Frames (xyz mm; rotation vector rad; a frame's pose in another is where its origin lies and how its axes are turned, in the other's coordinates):
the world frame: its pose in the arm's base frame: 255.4 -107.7 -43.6 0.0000 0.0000 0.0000
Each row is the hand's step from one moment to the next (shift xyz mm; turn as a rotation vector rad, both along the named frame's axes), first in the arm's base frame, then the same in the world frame.
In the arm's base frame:
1: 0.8 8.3 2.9 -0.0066 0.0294 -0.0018
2: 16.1 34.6 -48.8 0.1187 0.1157 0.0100
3: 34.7 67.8 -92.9 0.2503 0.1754 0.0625
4: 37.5 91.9 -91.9 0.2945 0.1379 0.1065
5: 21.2 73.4 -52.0 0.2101 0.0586 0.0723
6: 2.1 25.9 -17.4 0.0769 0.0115 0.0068
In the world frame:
1: 0.8 8.3 2.9 -0.0066 0.0294 -0.0018
2: 16.1 34.6 -48.8 0.1187 0.1157 0.0100
3: 34.7 67.8 -92.9 0.2503 0.1754 0.0625
4: 37.5 91.9 -91.9 0.2945 0.1379 0.1065
5: 21.2 73.4 -52.0 0.2101 0.0586 0.0723
6: 2.1 25.9 -17.4 0.0769 0.0115 0.0068

